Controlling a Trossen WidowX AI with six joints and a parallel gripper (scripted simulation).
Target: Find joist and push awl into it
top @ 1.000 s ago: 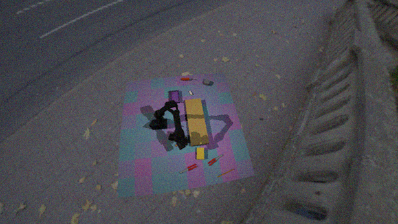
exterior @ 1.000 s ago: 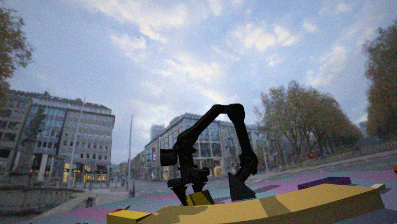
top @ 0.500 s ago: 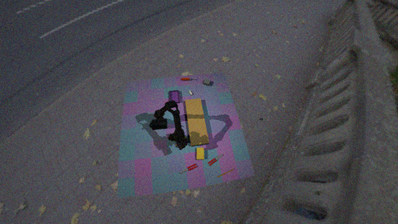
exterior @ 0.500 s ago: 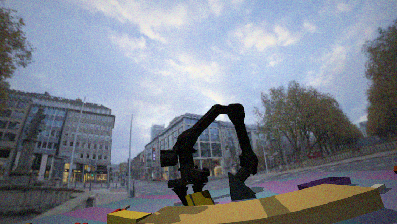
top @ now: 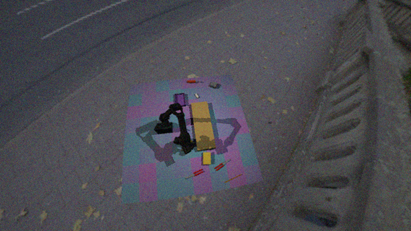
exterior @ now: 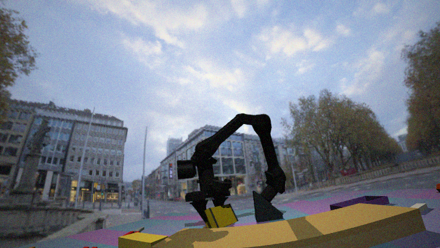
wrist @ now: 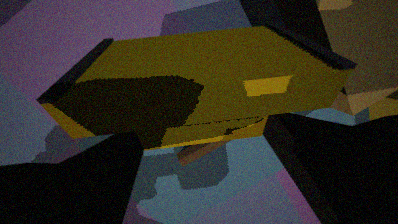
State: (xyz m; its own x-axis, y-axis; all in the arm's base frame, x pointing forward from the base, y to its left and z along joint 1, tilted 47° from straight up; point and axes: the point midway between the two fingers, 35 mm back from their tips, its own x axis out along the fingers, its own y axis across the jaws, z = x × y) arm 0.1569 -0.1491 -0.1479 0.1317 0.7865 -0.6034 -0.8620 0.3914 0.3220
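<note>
The awl lies 20 mm ahead of my gripper tip, 50 mm to the right of it and 40 mm below it. From my gripper tip the other things lie so: yellow block (180 mm ahead, 160 mm to the right, 30 mm below); yellow stud finder (10 mm behind, 10 mm to the left); purple tray (20 mm ahead, 520 mm to the left, 30 mm below).
</note>
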